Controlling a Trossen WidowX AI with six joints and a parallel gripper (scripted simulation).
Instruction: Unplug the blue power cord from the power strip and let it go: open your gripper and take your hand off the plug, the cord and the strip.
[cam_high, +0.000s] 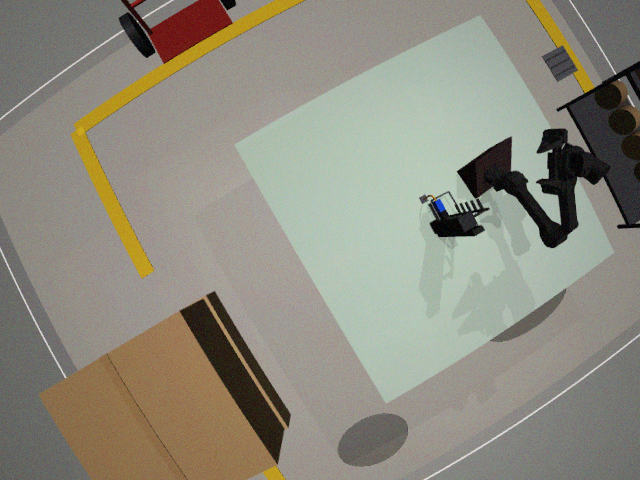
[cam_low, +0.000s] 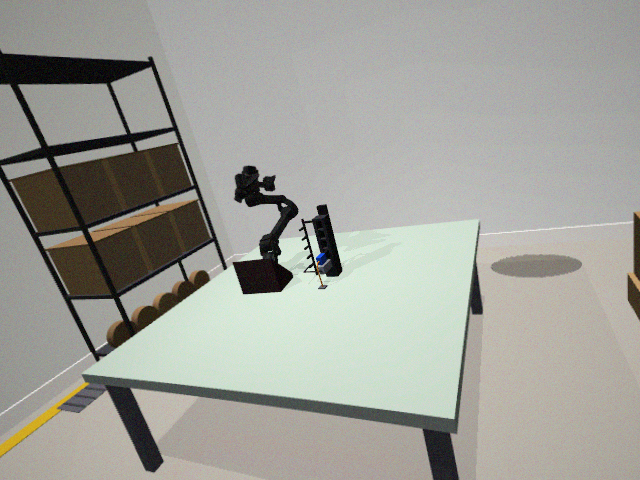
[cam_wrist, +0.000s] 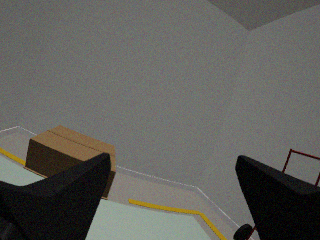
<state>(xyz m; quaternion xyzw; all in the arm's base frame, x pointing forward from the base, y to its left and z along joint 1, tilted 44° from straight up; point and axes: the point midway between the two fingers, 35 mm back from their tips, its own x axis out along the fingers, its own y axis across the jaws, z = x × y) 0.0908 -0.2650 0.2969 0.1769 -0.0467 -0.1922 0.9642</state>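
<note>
My gripper tip is 38 cm above the blue plug, 15 cm short of it and 1 cm to the left of it.
</note>
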